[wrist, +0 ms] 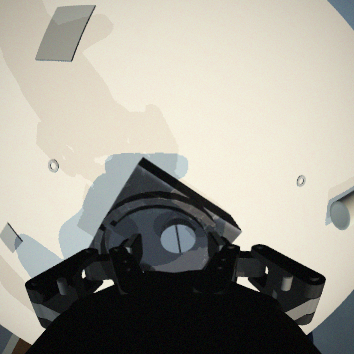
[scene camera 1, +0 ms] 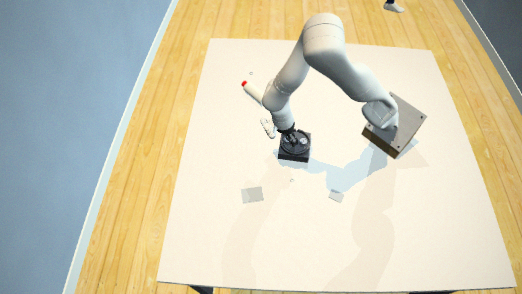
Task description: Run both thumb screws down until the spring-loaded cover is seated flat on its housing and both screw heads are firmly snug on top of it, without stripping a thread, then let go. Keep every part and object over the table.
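Places are measured from the arm's base along level axes (x ahead, y left, z up), in millimetres.
Pixels of known places: gripper, between the fingertips: (wrist: 174, 243) (scene camera 1: 289, 139).
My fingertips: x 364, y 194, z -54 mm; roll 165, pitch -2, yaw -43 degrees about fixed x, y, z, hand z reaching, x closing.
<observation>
Ahead of a thing's pixels: the offset from my fingertips to its top centre. "*": to the spot under its first point.
The black square housing {dy -3, dx -25, dz -3 mm} (scene camera 1: 293, 156) (wrist: 136, 184) stands on the table, left of the middle in the scene view. The dark round cover {dy -3, dx -25, dz -9 mm} (wrist: 145, 217) lies inside its raised ring. One pale slotted screw head (scene camera 1: 303, 141) (wrist: 178, 239) shows on the cover. The other screw head {* dy +14, dx +4, dz +1 mm} (scene camera 1: 287, 141) shows partly beside the fingers in the scene view and is hidden in the wrist view. My gripper (scene camera 1: 292, 139) (wrist: 174, 243) is open, pointing down over the cover, with its fingers on either side of a screw head in the wrist view. Contact and whether the cover is flat cannot be told.
A white bottle with a red cap {dy -229, dx +241, dz -9 mm} (scene camera 1: 254, 92) and a pale lumpy object (scene camera 1: 268, 128) lie near the housing. Two grey plates {dy +256, dx +66, dz -56 mm} (scene camera 1: 252, 194) {dy +153, dx -242, dz -56 mm} (scene camera 1: 336, 196) and small rings {dy +144, dx -60, dz -58 mm} (wrist: 49, 165) {dy -96, dx +150, dz -58 mm} (wrist: 297, 181) lie on the table. A large block (scene camera 1: 411, 122) is under the arm's base at right.
</observation>
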